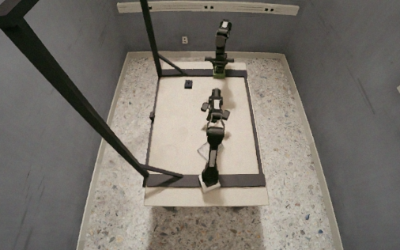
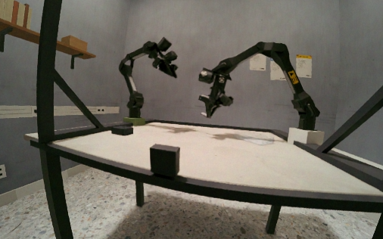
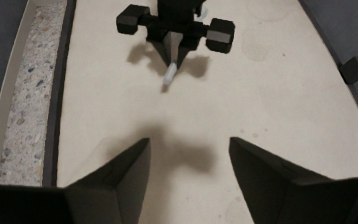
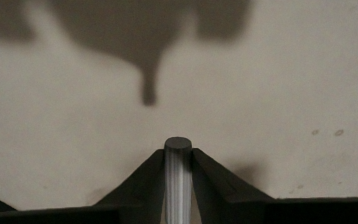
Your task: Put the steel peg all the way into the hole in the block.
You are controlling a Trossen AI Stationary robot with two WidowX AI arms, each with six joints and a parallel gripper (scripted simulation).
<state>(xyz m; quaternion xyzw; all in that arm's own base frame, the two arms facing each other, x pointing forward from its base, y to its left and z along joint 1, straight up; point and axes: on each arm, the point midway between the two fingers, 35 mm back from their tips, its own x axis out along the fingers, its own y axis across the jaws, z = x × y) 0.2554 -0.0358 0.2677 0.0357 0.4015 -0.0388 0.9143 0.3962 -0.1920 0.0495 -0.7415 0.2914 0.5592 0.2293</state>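
The steel peg lies 22 cm below my left hand, 20 cm to the right of it and 2 cm ahead of it. Also, from my left hand: dark block 29 cm below, 23 cm behind, 10 cm to the left; then tray 44 cm to the right, 31 cm below.
Now: the steel peg 1 cm ahead of my right hand, 2 cm to the left of it and 3 cm below it. Round my right hand: dark block (24 cm behind, 33 cm to the left, 10 cm below); then tray (1 cm behind, 21 cm to the right, 11 cm below).
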